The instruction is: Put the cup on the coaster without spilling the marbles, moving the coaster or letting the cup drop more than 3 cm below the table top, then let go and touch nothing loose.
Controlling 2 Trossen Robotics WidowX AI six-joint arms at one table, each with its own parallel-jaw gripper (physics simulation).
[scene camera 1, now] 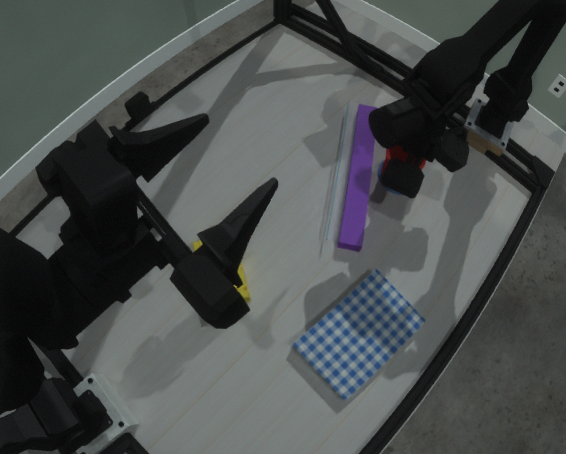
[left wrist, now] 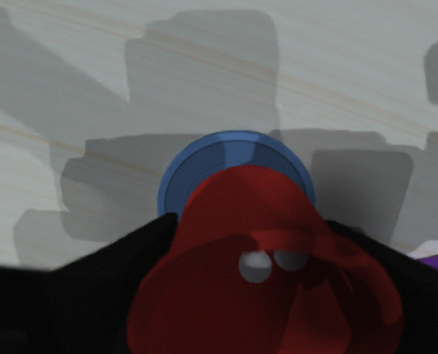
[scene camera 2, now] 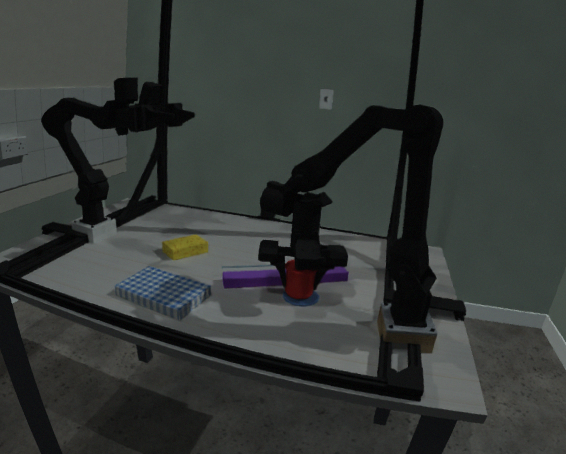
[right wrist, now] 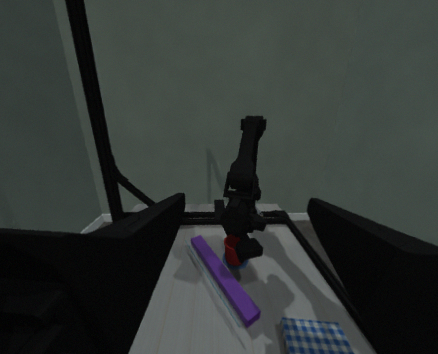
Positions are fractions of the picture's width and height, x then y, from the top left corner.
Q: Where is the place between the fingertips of my left gripper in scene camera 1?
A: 0.71,0.38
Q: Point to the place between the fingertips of my right gripper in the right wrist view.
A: At 0.56,0.57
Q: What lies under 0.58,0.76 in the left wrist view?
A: A marble.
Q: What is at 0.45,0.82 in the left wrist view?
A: A red cup.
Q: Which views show my right gripper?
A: Scene camera 1, scene camera 2 and the right wrist view only.
